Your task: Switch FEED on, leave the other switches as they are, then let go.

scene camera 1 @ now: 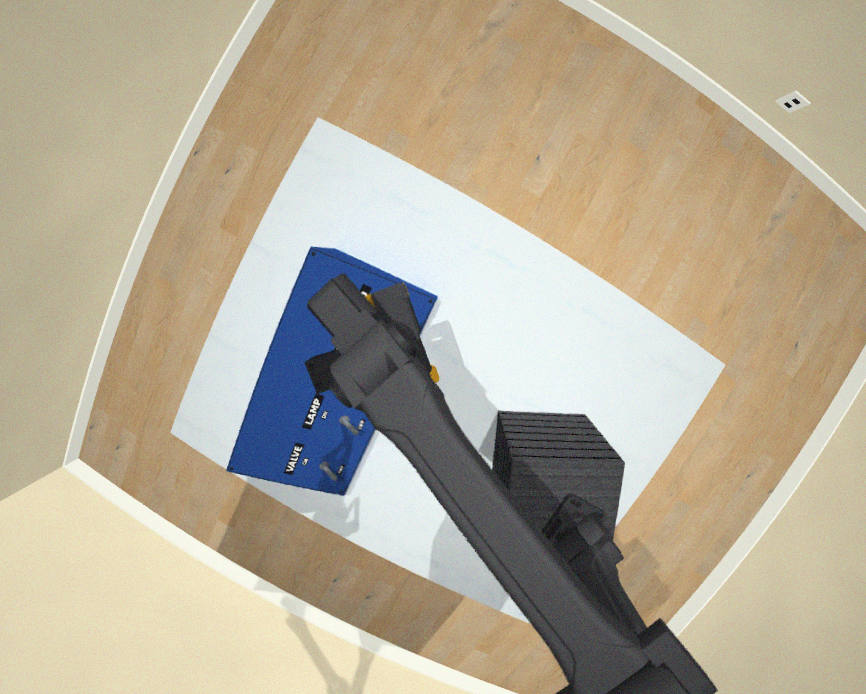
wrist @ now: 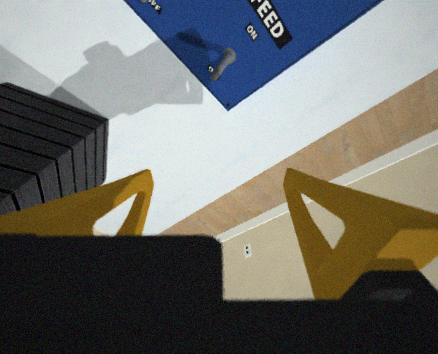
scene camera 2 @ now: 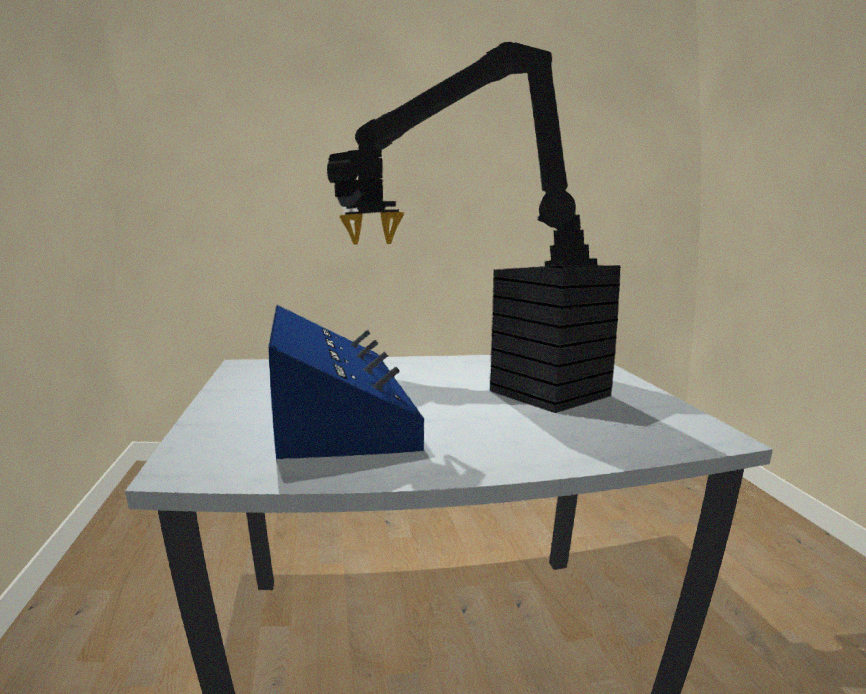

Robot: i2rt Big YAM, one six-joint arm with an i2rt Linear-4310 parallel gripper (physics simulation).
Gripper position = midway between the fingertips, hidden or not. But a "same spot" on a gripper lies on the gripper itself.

Labels:
my gripper: scene camera 1 406, 332; wrist; scene camera 2
same spot on blue sloped switch panel: [scene camera 1: 289, 433] = [scene camera 2: 321, 355]
same spot on my gripper: [wrist: 65, 276] = [scene camera 2: 374, 207]

